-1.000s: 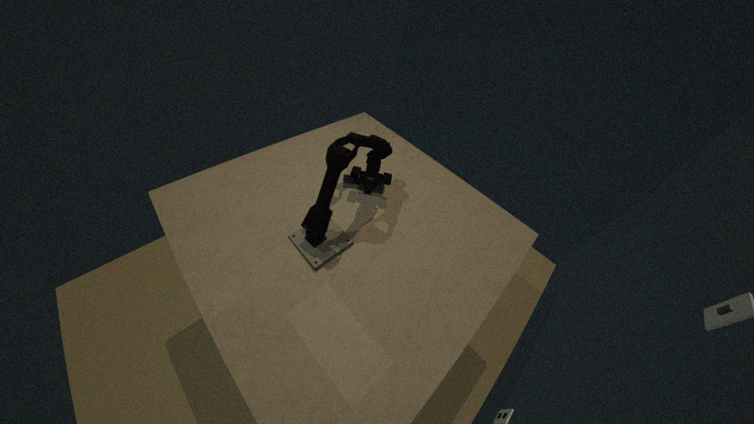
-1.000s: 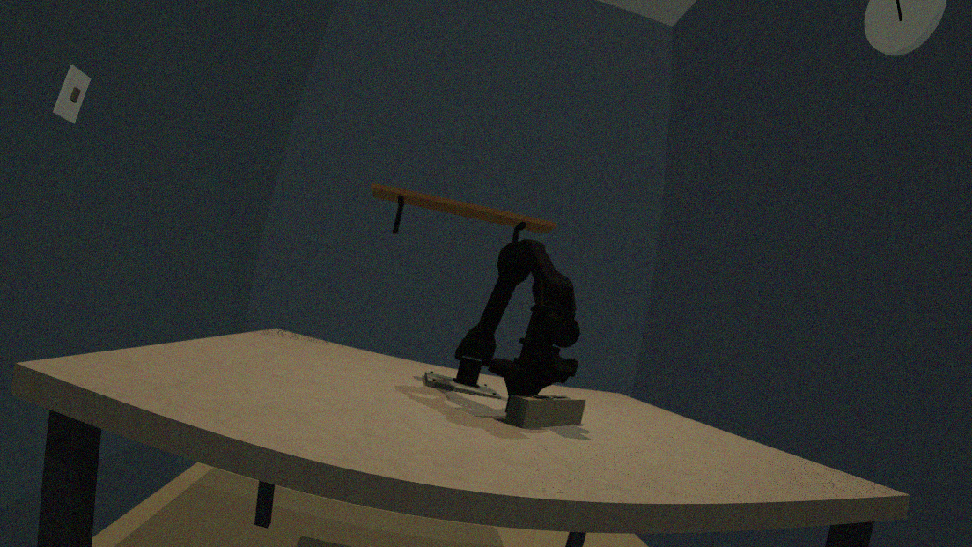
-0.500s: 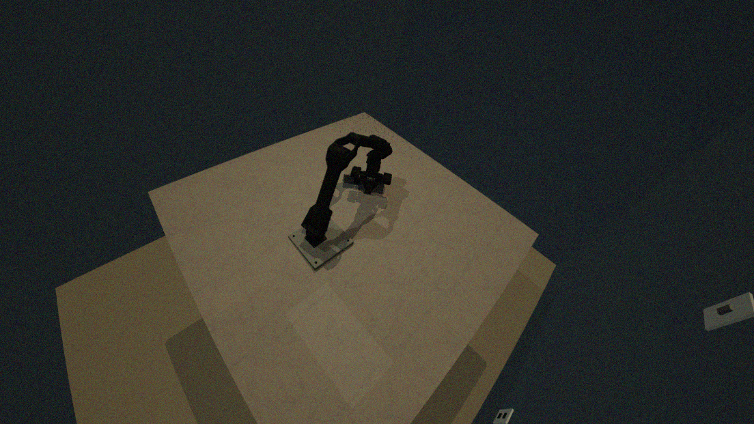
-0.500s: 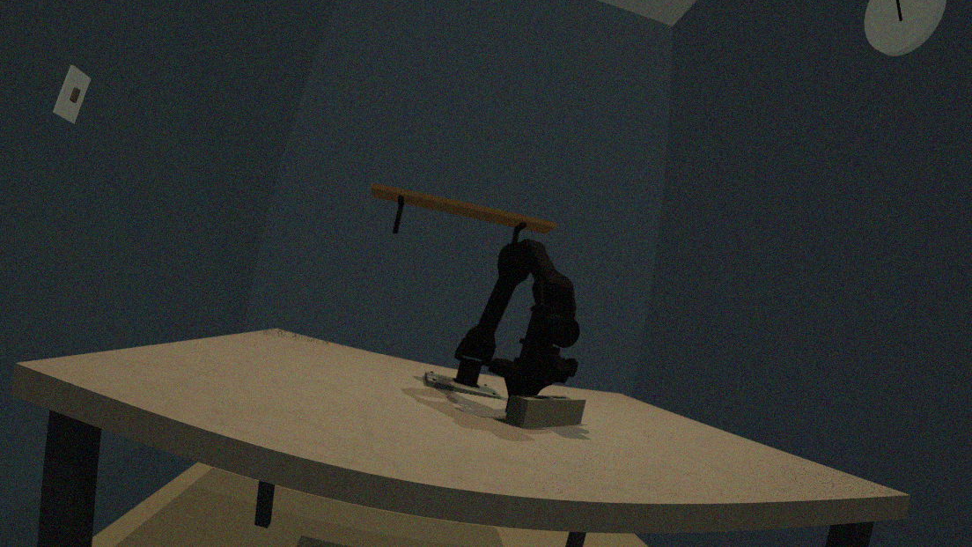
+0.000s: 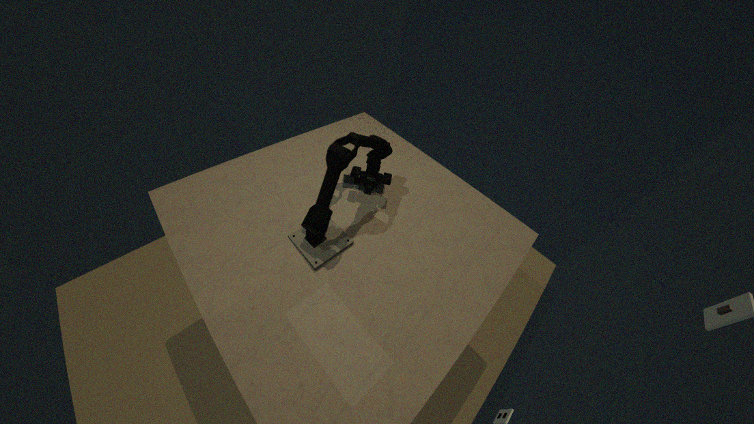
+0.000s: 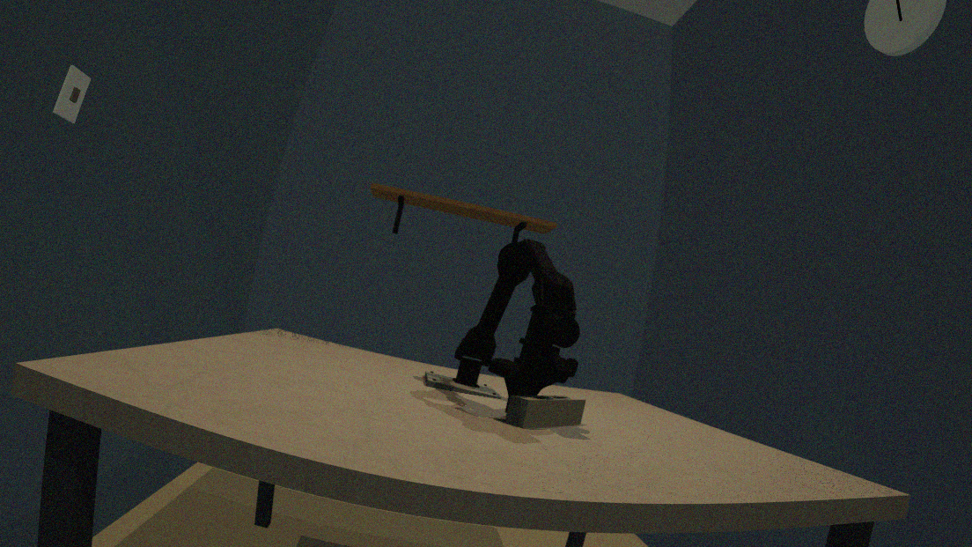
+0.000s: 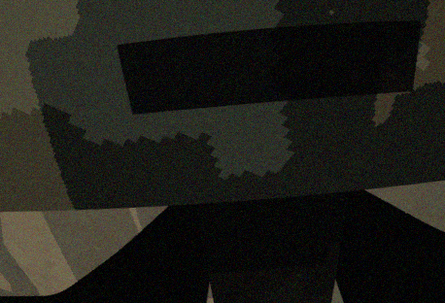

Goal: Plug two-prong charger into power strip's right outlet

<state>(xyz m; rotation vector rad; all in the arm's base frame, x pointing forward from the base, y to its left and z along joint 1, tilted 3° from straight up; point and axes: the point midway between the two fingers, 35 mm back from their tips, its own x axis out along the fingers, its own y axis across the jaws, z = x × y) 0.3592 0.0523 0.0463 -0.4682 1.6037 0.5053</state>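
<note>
My gripper tip is 2 cm short of the black two-prong charger, 1 cm to the right of it and 1 cm below it.
</note>
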